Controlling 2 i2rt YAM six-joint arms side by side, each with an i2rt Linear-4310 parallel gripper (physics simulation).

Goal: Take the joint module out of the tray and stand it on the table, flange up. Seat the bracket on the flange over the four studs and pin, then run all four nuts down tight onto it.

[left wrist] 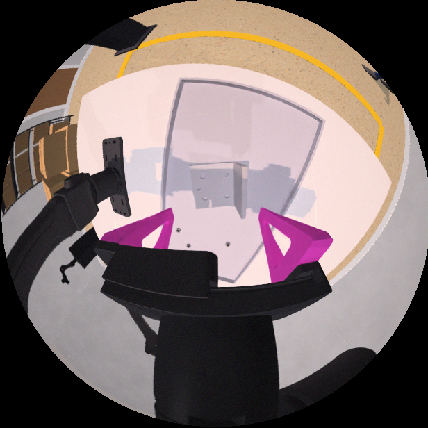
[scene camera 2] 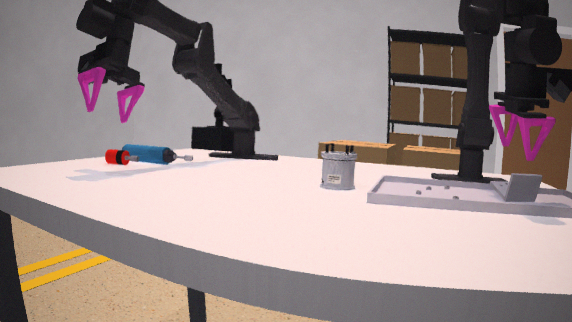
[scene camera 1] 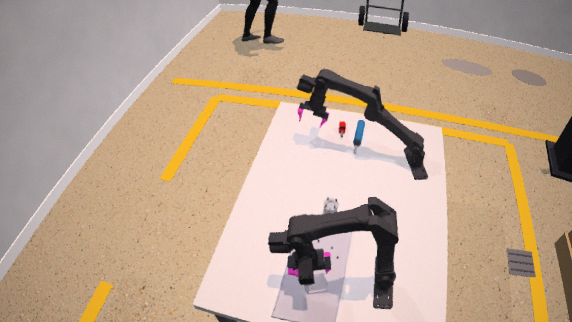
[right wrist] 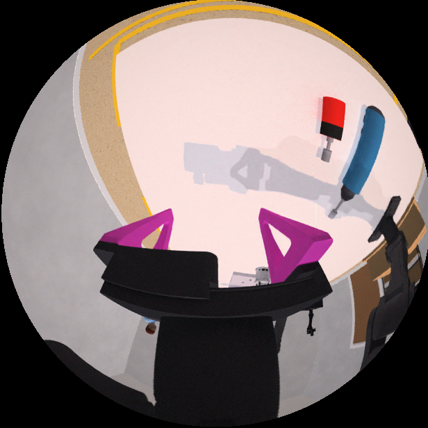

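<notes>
The joint module [scene camera 1: 330,205] [scene camera 2: 338,171] [right wrist: 262,274] stands upright on the table, flange and dark studs up, beside the tray [scene camera 2: 410,202] [left wrist: 200,115]. The grey L-shaped bracket [scene camera 1: 316,284] [scene camera 2: 522,188] [left wrist: 215,187] is in the tray, one plate raised and the holed plate facing up. Four small nuts lie loose in the tray; one nut [scene camera 2: 455,197] is nearest the front rim, and another nut [left wrist: 228,244] shows between the fingers' sides in the left wrist view. My left gripper [scene camera 1: 310,270] [scene camera 2: 519,153] [left wrist: 215,212] is open and empty above the bracket. My right gripper [scene camera 1: 311,123] [scene camera 2: 107,116] [right wrist: 215,212] is open and empty above the table.
A short red driver [scene camera 1: 342,127] [scene camera 2: 116,157] [right wrist: 333,117] and a longer blue driver [scene camera 1: 359,132] [scene camera 2: 147,154] [right wrist: 365,150] lie side by side on the table, near the right arm. A person's legs [scene camera 1: 259,20] show on the floor beyond the table.
</notes>
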